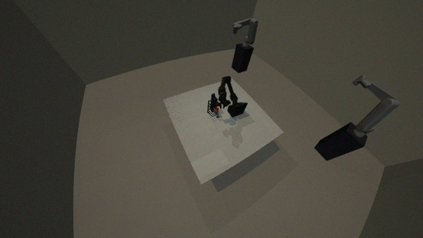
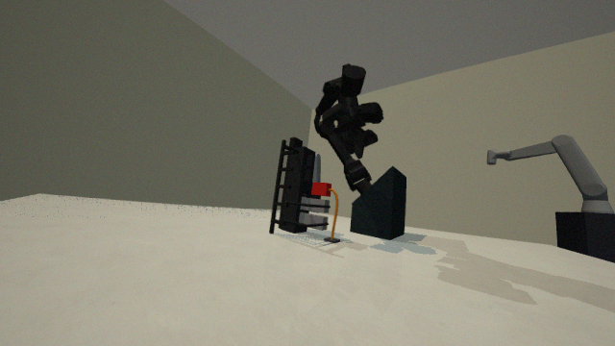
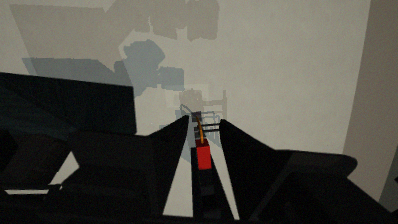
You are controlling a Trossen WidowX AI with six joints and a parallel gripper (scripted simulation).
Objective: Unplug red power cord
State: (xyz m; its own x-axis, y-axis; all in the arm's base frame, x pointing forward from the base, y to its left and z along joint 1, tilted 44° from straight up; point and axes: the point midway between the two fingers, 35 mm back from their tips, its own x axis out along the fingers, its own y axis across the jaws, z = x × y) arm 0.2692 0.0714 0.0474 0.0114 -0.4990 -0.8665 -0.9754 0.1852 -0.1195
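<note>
The red plug is 11 cm to the right of my gripper tip and 8 cm below it.
</note>
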